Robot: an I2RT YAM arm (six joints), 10 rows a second.
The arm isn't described. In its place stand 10 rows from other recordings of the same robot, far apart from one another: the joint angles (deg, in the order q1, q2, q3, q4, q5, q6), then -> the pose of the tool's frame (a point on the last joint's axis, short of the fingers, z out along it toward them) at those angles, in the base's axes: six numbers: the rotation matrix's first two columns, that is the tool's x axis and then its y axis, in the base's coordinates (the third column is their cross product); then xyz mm.
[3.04 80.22 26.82 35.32 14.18 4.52] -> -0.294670 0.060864 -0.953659 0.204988 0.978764 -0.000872 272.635 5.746 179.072
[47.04 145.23 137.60 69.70 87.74 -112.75] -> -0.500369 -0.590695 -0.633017 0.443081 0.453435 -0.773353 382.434 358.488 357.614
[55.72 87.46 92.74 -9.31 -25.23 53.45] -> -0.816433 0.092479 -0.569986 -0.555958 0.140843 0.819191 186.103 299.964 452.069
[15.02 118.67 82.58 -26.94 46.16 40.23] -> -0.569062 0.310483 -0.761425 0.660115 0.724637 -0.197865 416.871 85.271 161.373
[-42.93 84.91 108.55 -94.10 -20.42 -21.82] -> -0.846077 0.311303 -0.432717 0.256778 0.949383 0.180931 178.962 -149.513 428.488
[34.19 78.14 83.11 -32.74 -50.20 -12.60] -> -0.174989 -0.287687 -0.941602 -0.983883 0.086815 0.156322 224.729 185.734 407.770
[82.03 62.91 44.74 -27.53 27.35 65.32] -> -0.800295 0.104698 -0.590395 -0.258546 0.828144 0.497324 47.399 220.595 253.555
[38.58 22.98 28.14 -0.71 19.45 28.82] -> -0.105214 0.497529 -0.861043 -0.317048 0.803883 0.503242 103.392 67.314 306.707
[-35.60 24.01 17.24 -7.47 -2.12 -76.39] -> -0.584119 -0.776319 -0.236926 -0.064367 0.335285 -0.939915 110.872 -77.757 224.668
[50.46 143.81 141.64 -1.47 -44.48 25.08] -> -0.458534 -0.080384 -0.885034 -0.884405 -0.056253 0.463317 349.593 462.670 313.753
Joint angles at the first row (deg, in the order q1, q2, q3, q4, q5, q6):
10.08, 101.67, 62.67, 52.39, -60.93, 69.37
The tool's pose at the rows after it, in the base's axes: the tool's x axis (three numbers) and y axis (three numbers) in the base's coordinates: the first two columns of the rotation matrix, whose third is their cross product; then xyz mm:
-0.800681 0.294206 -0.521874 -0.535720 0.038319 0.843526 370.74 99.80 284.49
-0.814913 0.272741 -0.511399 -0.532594 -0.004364 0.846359 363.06 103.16 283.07
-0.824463 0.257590 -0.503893 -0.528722 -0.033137 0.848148 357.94 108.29 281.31
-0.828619 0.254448 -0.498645 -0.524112 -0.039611 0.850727 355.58 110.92 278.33
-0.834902 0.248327 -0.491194 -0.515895 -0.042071 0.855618 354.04 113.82 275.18
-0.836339 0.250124 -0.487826 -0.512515 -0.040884 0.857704 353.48 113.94 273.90
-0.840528 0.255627 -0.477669 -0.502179 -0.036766 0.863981 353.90 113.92 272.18
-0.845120 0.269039 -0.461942 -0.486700 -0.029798 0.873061 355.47 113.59 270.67
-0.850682 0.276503 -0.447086 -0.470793 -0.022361 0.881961 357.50 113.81 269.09
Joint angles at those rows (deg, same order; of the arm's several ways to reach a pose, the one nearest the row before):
10.32, 101.08, 60.62, 56.73, -63.06, 72.84
10.99, 100.99, 58.75, 62.28, -64.27, 77.06
11.90, 101.16, 57.63, 65.94, -64.60, 79.71
12.38, 101.24, 56.87, 66.97, -64.37, 80.19
12.88, 101.34, 56.35, 67.06, -64.25, 80.20
12.92, 101.30, 56.06, 67.05, -64.07, 80.16
12.92, 101.34, 55.92, 66.46, -63.66, 80.08
12.85, 101.43, 56.00, 65.39, -62.79, 80.02
12.84, 101.60, 56.28, 63.99, -62.22, 79.76

